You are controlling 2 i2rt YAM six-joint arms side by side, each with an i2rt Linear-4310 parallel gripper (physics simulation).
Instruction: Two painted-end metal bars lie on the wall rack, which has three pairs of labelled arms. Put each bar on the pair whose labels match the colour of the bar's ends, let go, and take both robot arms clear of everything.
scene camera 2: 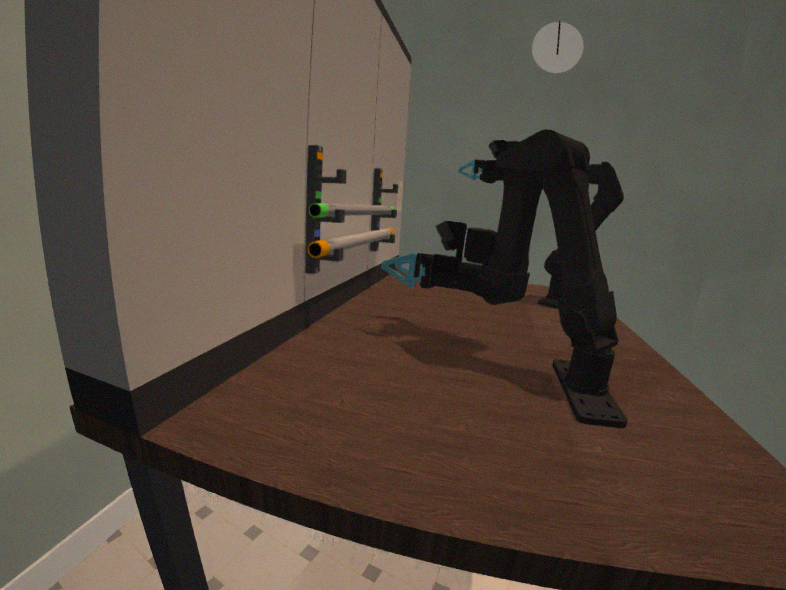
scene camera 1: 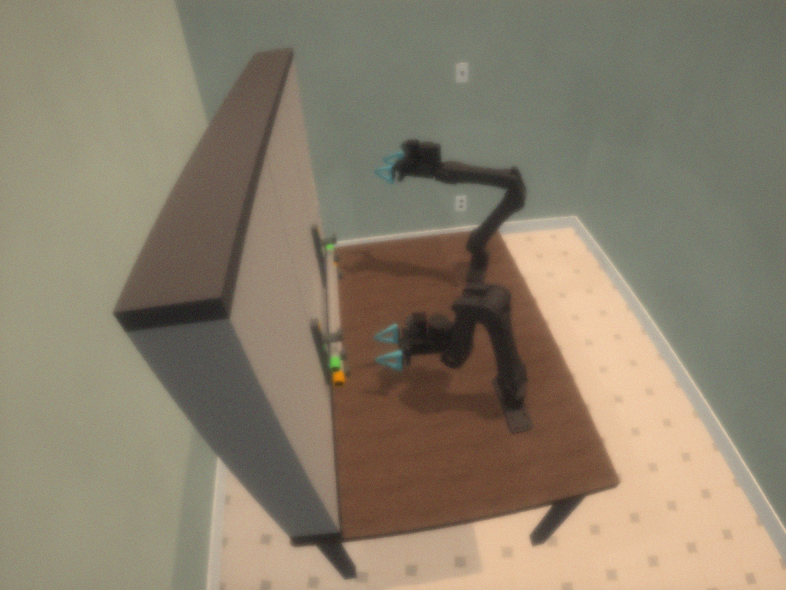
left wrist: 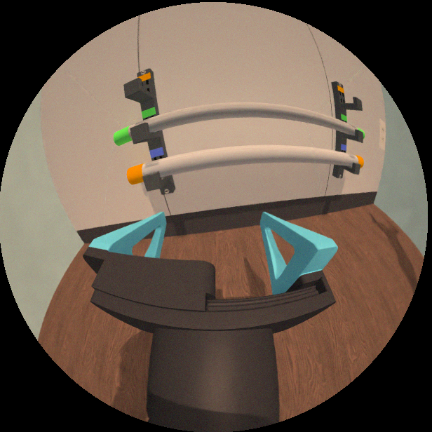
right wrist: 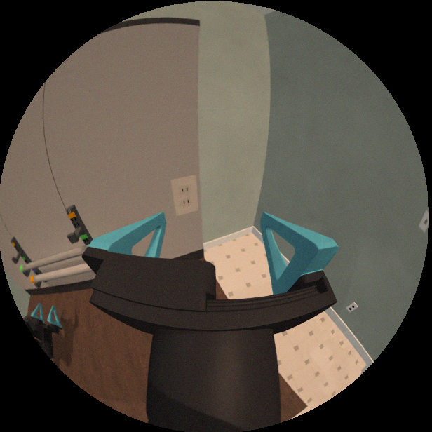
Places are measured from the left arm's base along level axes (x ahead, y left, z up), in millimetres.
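Pixels of known places: left gripper, fingertip midpoint: (scene camera 2: 388, 264) (scene camera 1: 374, 348); right gripper, fingertip midpoint: (scene camera 2: 465, 171) (scene camera 1: 378, 165); left arm's base at its link origin: (scene camera 2: 584, 391) (scene camera 1: 512, 403); right arm's base at its link origin: (scene camera 2: 556, 301) (scene camera 1: 478, 267).
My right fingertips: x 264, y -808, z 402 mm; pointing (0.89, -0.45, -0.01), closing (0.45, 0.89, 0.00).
Observation:
For each thing: its top centre in the pictures, then the offset to it from my right fingertips. Level surfaces: height alone.
- dark wall rack at its top centre: (scene camera 2: 327, 145) (scene camera 1: 324, 320) dz -33, dx +230, dy +700 mm
- green-ended bar at its top centre: (scene camera 2: 363, 204) (scene camera 1: 331, 295) dz -143, dx +219, dy +498 mm
- orange-ended bar at its top centre: (scene camera 2: 362, 232) (scene camera 1: 333, 310) dz -213, dx +220, dy +491 mm
- brown table at its surface level: dz -402 mm
The dark wall rack (scene camera 2: 313, 174) (left wrist: 337, 105) has orange labels at its top arms, green at the middle and blue at the bottom. The green-ended bar (scene camera 2: 358, 208) (left wrist: 240, 110) (scene camera 1: 334, 363) lies across the middle, green-labelled pair. The orange-ended bar (scene camera 2: 355, 240) (left wrist: 250, 154) (scene camera 1: 338, 377) lies across the bottom, blue-labelled pair. The top, orange-labelled pair is bare. My left gripper (scene camera 1: 375, 348) (scene camera 2: 383, 265) (left wrist: 212, 217) is open and empty, out in front of the rack and low, near the bottom bar's height. My right gripper (scene camera 1: 379, 165) (scene camera 2: 460, 169) (right wrist: 212, 217) is open and empty, beyond the rack's far end.
The rack is fixed to a tall pale panel (scene camera 2: 203, 158) (left wrist: 235, 60) standing along the back of the brown table (scene camera 1: 406, 469) (scene camera 2: 406, 419). A wall outlet (right wrist: 184, 195) is on the panel beside the rack. The left forearm (scene camera 2: 507, 279) hangs above the table.

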